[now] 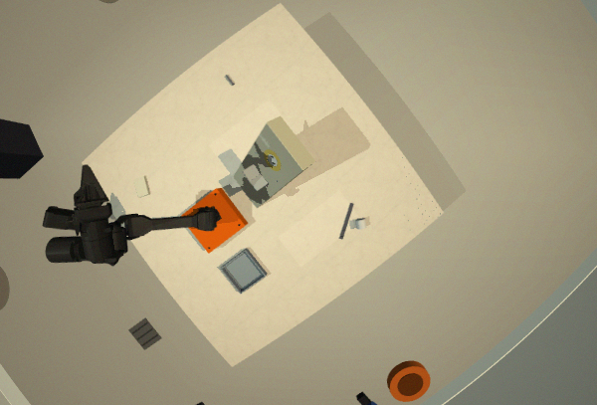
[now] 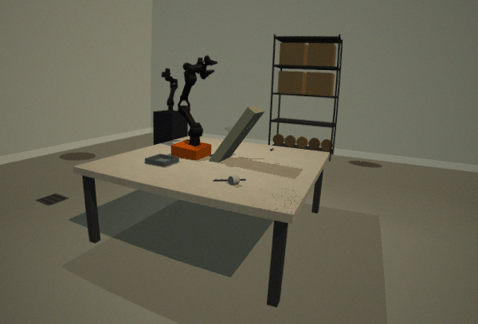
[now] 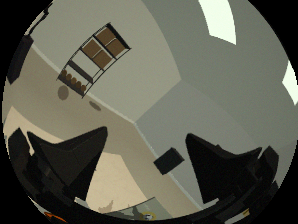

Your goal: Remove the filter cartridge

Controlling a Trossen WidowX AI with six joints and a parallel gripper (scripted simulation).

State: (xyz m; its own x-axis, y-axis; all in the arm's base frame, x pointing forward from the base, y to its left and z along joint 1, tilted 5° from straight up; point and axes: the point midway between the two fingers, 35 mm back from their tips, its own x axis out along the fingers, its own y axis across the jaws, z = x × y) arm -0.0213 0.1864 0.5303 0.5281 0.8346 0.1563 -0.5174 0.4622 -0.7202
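Right now my gripper tip is 350 mm above the white filter cartridge, 330 mm short of it and 170 mm to the left of it. Also, from my gripper tip: grey tray (610 mm below, 480 mm to the right, 80 mm behind); then small pale block (610 mm below, 290 mm behind, 120 mm to the left).
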